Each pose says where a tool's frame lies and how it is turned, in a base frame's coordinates. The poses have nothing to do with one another.
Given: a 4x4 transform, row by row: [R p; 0 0 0 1], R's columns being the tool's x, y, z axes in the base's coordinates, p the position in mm. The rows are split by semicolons.
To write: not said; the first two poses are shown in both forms.
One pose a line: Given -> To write
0.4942 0.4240 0.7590 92; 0.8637 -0.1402 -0.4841 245; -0.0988 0.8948 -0.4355 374; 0 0 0 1 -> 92 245 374 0.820 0.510 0.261 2.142
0.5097 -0.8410 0.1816 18; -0.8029 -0.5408 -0.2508 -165; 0.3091 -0.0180 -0.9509 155; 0 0 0 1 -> 18 -165 155 0.868 -0.476 0.142 3.007
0.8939 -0.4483 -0.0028 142; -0.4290 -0.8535 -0.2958 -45; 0.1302 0.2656 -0.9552 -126; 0 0 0 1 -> 142 -45 -126 0.973 -0.230 0.033 2.849
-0.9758 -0.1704 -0.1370 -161; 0.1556 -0.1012 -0.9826 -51; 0.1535 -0.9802 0.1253 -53; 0 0 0 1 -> -161 -51 -53 0.006 -0.665 0.747 2.921
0.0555 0.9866 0.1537 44; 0.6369 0.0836 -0.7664 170; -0.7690 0.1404 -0.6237 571; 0 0 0 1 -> 44 170 571 0.677 0.688 -0.261 2.407
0.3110 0.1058 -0.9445 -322; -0.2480 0.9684 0.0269 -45; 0.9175 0.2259 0.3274 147; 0 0 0 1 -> -322 -45 147 0.104 -0.977 -0.186 1.263
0.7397 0.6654 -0.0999 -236; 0.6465 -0.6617 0.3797 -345; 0.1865 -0.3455 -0.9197 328; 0 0 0 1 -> -236 -345 328 -0.930 -0.367 -0.024 2.741
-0.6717 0.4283 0.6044 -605; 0.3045 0.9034 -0.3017 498; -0.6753 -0.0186 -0.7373 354; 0 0 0 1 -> -605 498 354 0.215 0.972 -0.094 2.423
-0.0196 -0.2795 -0.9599 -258; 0.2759 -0.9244 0.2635 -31; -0.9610 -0.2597 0.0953 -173; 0 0 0 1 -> -258 -31 -173 -0.686 0.001 0.728 2.750
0.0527 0.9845 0.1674 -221; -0.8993 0.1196 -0.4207 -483; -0.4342 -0.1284 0.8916 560; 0 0 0 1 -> -221 -483 560 0.146 0.301 -0.942 1.539
